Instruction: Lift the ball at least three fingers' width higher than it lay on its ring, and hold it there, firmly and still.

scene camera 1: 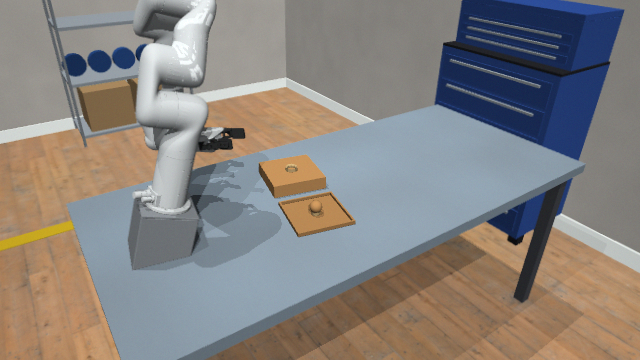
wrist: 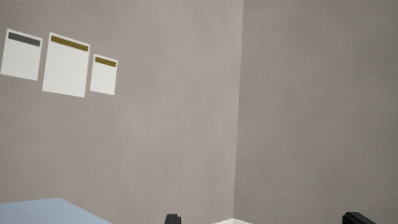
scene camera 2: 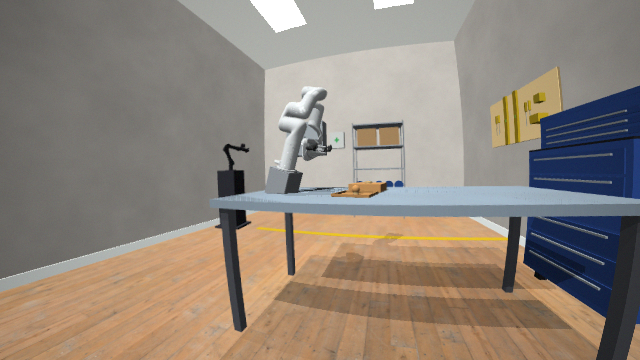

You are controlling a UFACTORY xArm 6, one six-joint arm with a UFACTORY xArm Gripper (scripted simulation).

Labels:
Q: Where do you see a thick wooden block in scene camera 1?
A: At 293, 175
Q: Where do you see a shallow wooden tray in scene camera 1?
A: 333, 215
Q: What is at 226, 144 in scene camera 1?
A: My gripper.

